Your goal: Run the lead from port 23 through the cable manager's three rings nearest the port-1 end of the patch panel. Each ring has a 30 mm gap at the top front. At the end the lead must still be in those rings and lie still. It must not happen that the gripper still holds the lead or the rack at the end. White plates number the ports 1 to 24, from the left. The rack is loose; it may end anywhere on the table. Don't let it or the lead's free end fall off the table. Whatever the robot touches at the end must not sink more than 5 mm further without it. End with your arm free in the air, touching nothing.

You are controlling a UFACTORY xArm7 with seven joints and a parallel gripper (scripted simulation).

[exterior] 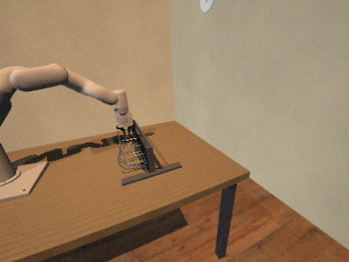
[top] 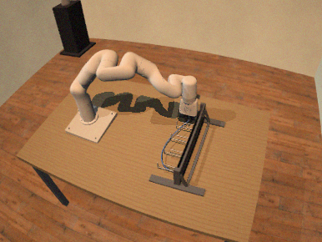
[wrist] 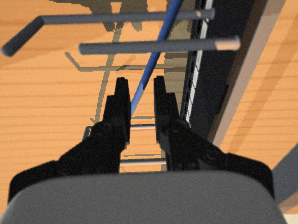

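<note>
The dark rack lies 150 mm to the right of my hand, 70 mm ahead of it and 20 mm below it.
</note>
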